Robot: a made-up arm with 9 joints. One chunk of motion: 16 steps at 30 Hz.
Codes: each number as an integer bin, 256 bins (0 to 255) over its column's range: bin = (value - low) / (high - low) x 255, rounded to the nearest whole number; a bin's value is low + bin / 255 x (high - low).
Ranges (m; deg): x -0.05..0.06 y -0.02..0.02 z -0.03..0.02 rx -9..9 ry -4..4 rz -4..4
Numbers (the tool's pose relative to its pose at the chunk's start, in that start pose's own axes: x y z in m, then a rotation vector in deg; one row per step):
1: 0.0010 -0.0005 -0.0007 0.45 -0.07 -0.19
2: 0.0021 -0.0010 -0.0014 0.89 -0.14 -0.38
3: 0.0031 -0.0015 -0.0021 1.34 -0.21 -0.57
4: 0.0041 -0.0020 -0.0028 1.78 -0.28 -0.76
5: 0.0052 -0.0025 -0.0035 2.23 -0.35 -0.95
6: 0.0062 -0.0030 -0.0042 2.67 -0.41 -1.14
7: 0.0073 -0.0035 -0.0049 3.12 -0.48 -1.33
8: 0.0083 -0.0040 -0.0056 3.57 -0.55 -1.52
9: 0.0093 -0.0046 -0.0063 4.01 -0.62 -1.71
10: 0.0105 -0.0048 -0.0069 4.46 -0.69 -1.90
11: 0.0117 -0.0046 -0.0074 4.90 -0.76 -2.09
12: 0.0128 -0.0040 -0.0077 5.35 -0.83 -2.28
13: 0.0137 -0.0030 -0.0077 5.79 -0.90 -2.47
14: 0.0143 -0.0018 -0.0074 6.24 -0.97 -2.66
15: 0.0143 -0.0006 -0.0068 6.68 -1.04 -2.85
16: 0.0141 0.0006 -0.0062 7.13 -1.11 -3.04
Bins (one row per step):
1: 118 124 149 134 125 121
2: 121 121 146 140 123 115
3: 123 118 142 146 121 109
4: 125 115 139 153 119 103
5: 128 112 135 159 116 97
6: 130 108 132 165 114 91
7: 133 105 128 172 112 85
8: 135 102 124 178 110 79
9: 137 98 121 184 108 73
10: 140 97 118 191 106 67
11: 143 98 115 197 103 61
12: 146 102 114 203 101 55
13: 148 108 114 210 99 49
14: 149 116 115 216 97 43
15: 149 124 118 222 94 37
16: 149 131 121 229 92 31

